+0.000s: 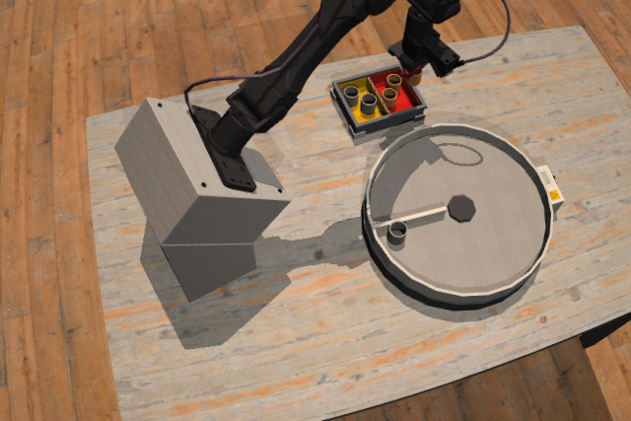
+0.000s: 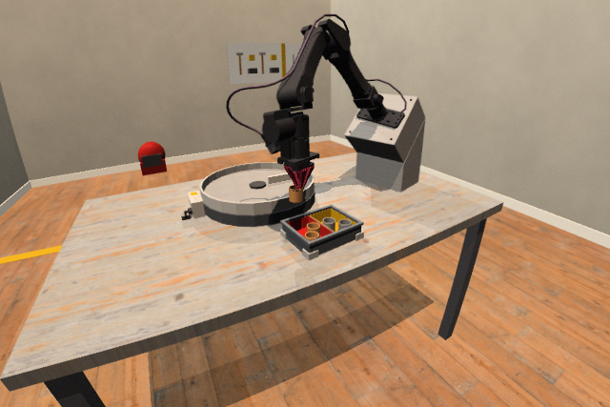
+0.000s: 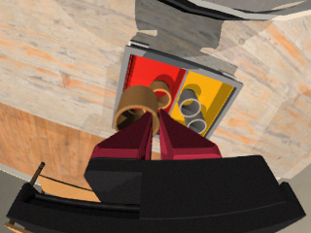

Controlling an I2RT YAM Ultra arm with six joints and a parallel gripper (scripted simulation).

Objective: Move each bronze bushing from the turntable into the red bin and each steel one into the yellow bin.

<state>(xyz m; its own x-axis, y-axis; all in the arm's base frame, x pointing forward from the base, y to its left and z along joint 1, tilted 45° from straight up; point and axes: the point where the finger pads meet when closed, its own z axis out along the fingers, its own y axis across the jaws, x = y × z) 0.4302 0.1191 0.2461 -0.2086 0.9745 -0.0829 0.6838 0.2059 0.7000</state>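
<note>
Right now the red bin is 4 cm to the left of my hand and 14 cm below it. Round my hand: turntable: 1 cm behind, 31 cm to the right, 10 cm below; two-part bin tray: 4 cm behind, 4 cm to the left, 13 cm below; yellow bin: 9 cm behind, 4 cm to the left, 14 cm below.
</note>
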